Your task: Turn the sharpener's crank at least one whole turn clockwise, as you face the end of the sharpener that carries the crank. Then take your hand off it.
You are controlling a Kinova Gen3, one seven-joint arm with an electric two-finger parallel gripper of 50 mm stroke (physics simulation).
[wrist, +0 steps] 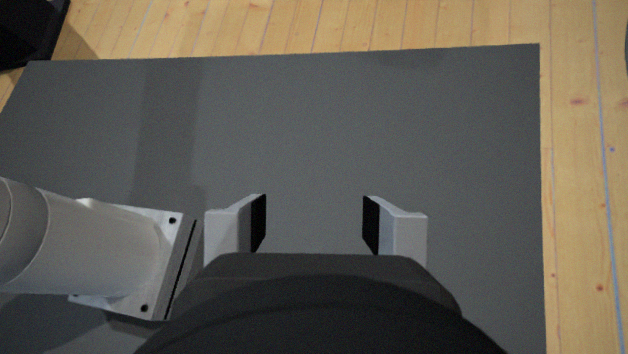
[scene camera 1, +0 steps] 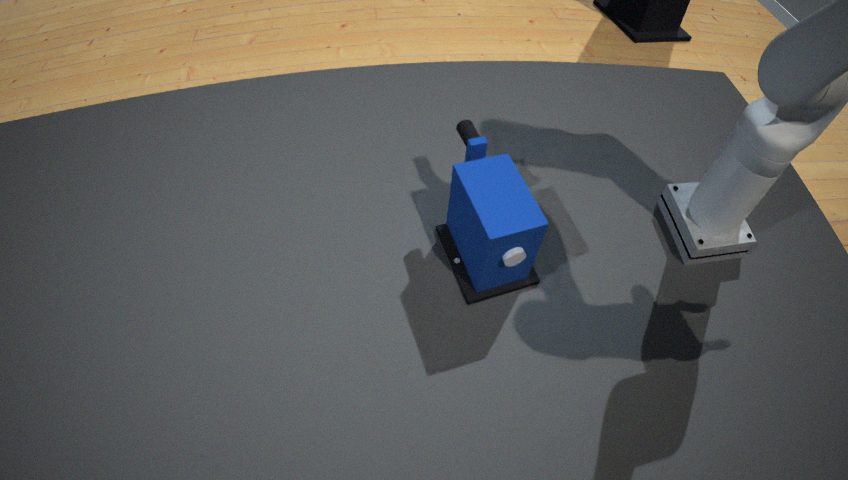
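Where they show: gripper, fingertip midpoint: (wrist: 314,216); arm's base, link origin: (wrist: 126,256) (scene camera 1: 713,213).
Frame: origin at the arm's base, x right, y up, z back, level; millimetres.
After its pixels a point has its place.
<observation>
The blue sharpener (scene camera 1: 499,196) @(z -370, x 60, y 81 mm) stands upright on its black base plate (scene camera 1: 502,292) @(z -371, x -3, y -40 mm) near the middle of the scene view. Its crank (scene camera 1: 476,148) @(z -372, x 132, y 90 mm) is at the far end, with the arm pointing up above the body's top edge and a black handle (scene camera 1: 467,131) @(z -374, x 159, y 95 mm) sticking out away from the body. A white round piece (scene camera 1: 514,256) @(z -370, x -1, y 43 mm) is on the near end. My gripper (wrist: 314,216) @(z -20, x -296, y 195 mm) is open and empty in the wrist view, above the grey table top. The sharpener does not show in the wrist view, and the gripper does not show in the scene view.
The arm's base (scene camera 1: 714,237) @(z -28, x -39, y -1 mm) (wrist: 165,265) @(z -12, x -57, y -1 mm) is bolted to the grey table top (scene camera 1: 238,267) @(z -704, x 135, y -47 mm) (wrist: 325,125) @(z 178, x -240, y -47 mm), right of the sharpener in the scene view. A black stand (scene camera 1: 651,20) (wrist: 30,30) is beyond the table's edge on the wooden floor (scene camera 1: 238,47) (wrist: 575,200). Arm shadows fall around the sharpener.
</observation>
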